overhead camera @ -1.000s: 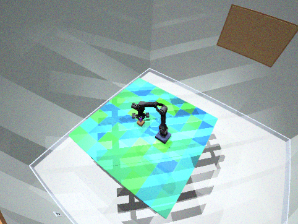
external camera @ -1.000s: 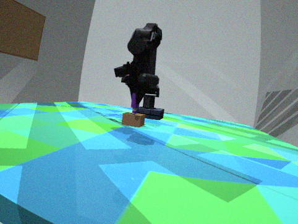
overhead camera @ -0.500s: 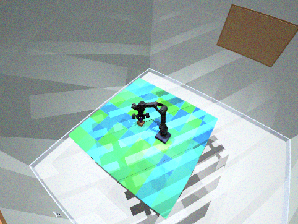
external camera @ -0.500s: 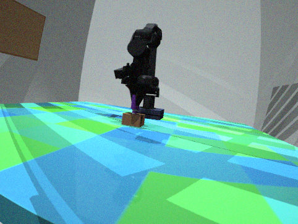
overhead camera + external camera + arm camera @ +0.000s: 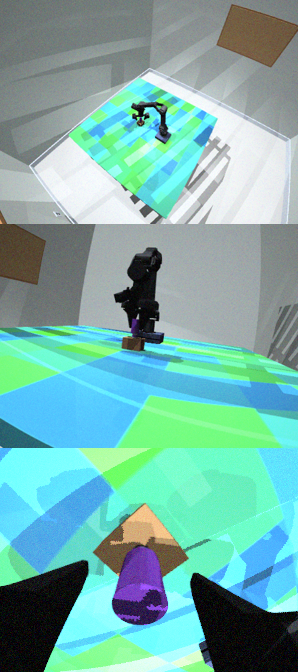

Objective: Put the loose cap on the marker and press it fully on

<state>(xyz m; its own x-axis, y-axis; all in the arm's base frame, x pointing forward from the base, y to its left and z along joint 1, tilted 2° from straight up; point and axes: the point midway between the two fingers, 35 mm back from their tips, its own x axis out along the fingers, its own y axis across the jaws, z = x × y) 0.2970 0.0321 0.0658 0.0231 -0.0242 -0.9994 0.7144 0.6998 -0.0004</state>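
The purple cap is 10 mm above my gripper tip. From my gripper tip the other things lie so: tan holder block: 50 mm below.
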